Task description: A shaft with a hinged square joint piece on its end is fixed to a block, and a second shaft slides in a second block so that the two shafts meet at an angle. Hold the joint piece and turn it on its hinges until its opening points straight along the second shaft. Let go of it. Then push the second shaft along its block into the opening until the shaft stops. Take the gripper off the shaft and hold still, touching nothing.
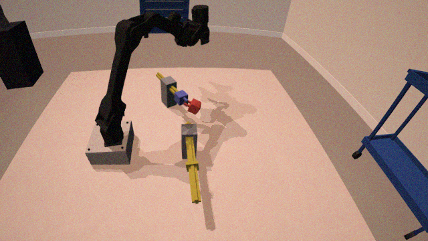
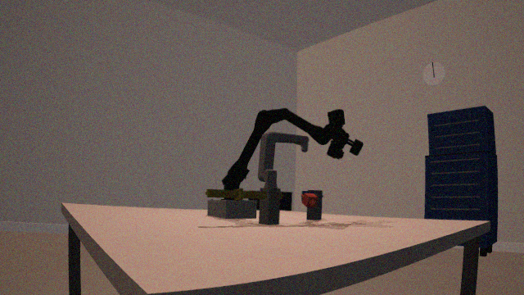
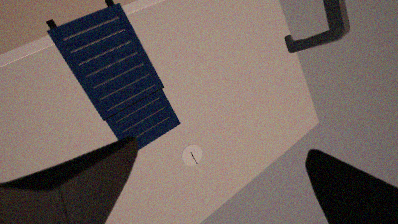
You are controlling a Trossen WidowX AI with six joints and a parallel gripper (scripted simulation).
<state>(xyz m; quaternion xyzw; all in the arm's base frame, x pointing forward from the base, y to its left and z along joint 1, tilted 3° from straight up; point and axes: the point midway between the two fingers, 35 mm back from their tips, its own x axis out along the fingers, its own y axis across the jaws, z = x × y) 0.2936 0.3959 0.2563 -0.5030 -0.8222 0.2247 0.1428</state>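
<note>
My gripper tip is 4 cm short of the red piece, 30 cm to the left of it and 26 cm above it.
</note>
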